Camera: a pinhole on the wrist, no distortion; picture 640 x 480 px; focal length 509.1 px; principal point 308.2 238.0 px. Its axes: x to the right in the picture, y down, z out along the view. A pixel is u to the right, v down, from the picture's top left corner.
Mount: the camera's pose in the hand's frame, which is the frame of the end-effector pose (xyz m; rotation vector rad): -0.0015 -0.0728 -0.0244 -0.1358 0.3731 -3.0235
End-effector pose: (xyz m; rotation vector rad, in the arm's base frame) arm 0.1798 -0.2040 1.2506 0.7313 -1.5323 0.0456
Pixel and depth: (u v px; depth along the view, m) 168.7 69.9 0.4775
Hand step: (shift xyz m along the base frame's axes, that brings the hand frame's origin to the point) -0.3877 -0.2951 0.0808
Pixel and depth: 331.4 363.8 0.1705
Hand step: -0.0423 -0.1863 -0.0683
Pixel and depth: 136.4 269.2 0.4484
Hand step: -0.2398 -0.4084 0.0517
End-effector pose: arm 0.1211 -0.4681 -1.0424 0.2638 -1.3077 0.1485
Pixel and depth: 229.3 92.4 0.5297
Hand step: -0.4410 -0.1897 0.2338
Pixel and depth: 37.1 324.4 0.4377
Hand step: -0.2086 -0.3269 0.3308
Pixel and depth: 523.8 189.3 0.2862
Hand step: -0.2420 -0.1917 -0.0426
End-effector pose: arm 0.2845 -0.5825 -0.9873 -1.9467 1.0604 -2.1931
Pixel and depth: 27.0 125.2 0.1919
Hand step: 0.1456 -0.0772 0.1349
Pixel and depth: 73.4 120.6 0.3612
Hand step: 0.2769 -0.1920 0.1945
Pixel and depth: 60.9 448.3 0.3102
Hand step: 0.2681 0.0049 0.2877
